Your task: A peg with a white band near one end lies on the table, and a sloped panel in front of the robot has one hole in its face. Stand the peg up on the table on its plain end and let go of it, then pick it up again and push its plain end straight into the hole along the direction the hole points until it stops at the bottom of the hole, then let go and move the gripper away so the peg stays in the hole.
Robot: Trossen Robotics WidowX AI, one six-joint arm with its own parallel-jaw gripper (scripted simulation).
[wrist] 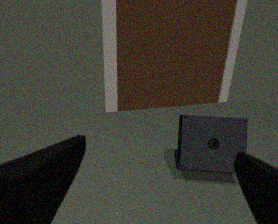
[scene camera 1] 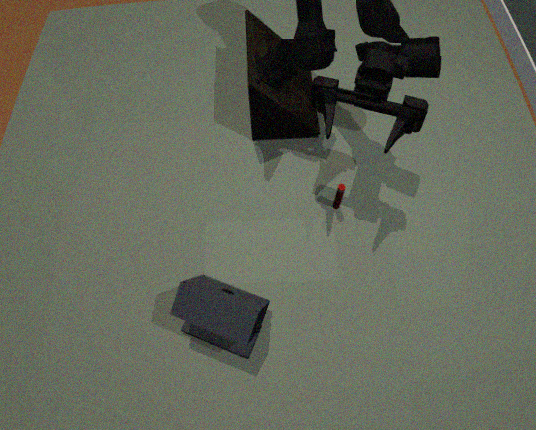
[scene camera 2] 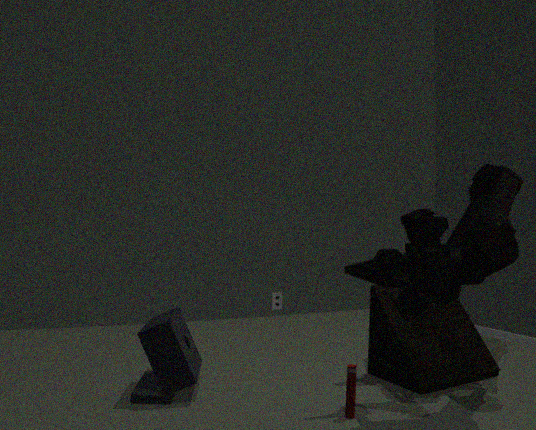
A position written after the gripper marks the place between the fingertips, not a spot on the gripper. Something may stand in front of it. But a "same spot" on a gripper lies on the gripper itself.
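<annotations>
The gripper is visible in the wrist view [160, 150] as well as in scene camera 1 and scene camera 2. On the gripper, [scene camera 1: 326, 102] and [scene camera 2: 372, 259] are the same spot.
</annotations>
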